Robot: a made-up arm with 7 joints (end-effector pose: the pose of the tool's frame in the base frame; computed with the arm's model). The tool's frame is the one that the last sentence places. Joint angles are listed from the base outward.
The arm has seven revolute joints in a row. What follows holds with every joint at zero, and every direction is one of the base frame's. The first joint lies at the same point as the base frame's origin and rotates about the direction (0.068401, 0.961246, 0.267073), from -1.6 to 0.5 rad. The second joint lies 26 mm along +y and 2 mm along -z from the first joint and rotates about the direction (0.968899, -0.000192, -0.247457), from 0 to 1.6 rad. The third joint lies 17 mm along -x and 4 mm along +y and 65 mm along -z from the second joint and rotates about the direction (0.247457, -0.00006, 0.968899), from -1.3 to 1.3 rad. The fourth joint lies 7 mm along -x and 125 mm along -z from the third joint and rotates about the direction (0.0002, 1, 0.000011), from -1.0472 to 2.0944 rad. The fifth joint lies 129 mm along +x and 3 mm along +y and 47 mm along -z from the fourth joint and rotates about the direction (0.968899, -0.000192, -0.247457), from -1.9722 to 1.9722 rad. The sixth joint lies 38 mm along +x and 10 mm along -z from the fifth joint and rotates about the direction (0.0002, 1, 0.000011), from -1.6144 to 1.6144 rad. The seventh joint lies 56 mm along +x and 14 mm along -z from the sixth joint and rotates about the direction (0.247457, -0.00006, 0.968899), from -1.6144 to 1.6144 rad. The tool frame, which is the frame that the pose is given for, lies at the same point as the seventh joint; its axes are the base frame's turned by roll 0, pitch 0.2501 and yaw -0.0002 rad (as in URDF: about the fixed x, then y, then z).
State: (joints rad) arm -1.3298 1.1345 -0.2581 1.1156 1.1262 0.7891 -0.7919
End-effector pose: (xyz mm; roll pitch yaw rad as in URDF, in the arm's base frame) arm 294.9 315.2 55.4 1.6907 0.3650 1.4478
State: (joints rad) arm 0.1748 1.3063 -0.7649 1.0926 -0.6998 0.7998 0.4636
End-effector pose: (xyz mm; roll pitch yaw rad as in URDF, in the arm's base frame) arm -49.2 397.4 -172.1 2.2930 -0.1377 1.9438
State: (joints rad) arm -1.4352 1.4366 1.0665 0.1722 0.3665 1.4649 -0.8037
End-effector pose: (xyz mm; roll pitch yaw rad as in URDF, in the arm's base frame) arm 10.7 326.4 177.0 -0.5028 -0.2604 0.6947
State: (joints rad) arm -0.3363 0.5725 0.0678 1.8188 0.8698 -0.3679 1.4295
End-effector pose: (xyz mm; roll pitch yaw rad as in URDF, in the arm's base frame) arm 16.7 236.9 -358.0 1.7052 -0.1264 0.7198
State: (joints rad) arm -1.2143 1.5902 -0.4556 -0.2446 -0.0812 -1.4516 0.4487
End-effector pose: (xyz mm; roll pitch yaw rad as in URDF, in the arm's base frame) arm 193.0 67.0 106.6 2.0191 -0.3109 -2.1928
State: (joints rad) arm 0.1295 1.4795 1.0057 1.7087 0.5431 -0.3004 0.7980
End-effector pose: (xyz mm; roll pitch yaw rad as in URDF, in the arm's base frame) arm -30.0 442.4 -37.4 1.4231 -0.6661 1.5550
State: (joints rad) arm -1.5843 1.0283 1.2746 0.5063 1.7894 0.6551 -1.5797
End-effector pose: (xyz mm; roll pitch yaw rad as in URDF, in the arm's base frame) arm 111.1 369.4 111.3 -0.0079 0.4702 0.4259
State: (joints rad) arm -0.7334 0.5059 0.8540 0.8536 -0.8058 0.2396 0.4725
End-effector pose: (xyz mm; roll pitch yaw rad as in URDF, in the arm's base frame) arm 278.4 269.5 -193.6 -0.7031 0.6691 0.9418
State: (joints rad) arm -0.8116 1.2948 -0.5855 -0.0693 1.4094 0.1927 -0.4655
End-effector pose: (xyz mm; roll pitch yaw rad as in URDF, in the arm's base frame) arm 311.3 110.5 -33.6 2.7389 0.0275 0.0673
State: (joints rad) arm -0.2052 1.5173 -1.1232 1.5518 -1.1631 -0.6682 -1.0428
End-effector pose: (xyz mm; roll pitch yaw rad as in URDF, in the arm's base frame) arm 67.6 432.7 -36.5 1.4814 1.1112 0.7628
